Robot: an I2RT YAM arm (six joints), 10 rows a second.
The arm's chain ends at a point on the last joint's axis. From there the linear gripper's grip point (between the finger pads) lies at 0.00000 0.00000 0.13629 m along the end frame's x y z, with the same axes.
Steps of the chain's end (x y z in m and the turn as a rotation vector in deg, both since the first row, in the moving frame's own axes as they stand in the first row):
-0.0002 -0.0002 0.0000 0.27 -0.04 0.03
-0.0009 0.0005 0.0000 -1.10 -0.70 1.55
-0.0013 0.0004 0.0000 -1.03 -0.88 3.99
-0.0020 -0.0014 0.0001 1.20 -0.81 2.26
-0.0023 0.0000 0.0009 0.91 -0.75 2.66
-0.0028 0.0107 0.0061 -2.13 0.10 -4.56
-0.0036 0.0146 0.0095 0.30 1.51 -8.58
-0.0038 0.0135 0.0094 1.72 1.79 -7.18
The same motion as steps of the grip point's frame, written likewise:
-0.0003 -0.0008 0.0000 0.27 -0.04 0.03
-0.0026 0.0031 0.0000 -1.10 -0.70 1.55
-0.0035 0.0028 0.0000 -1.03 -0.88 3.99
-0.0039 -0.0043 0.0001 1.20 -0.81 2.26
-0.0040 -0.0022 0.0009 0.91 -0.75 2.66
-0.0024 0.0158 0.0060 -2.13 0.10 -4.56
-0.0001 0.0136 0.0095 0.30 1.51 -8.58
0.0002 0.0092 0.0093 1.72 1.79 -7.18

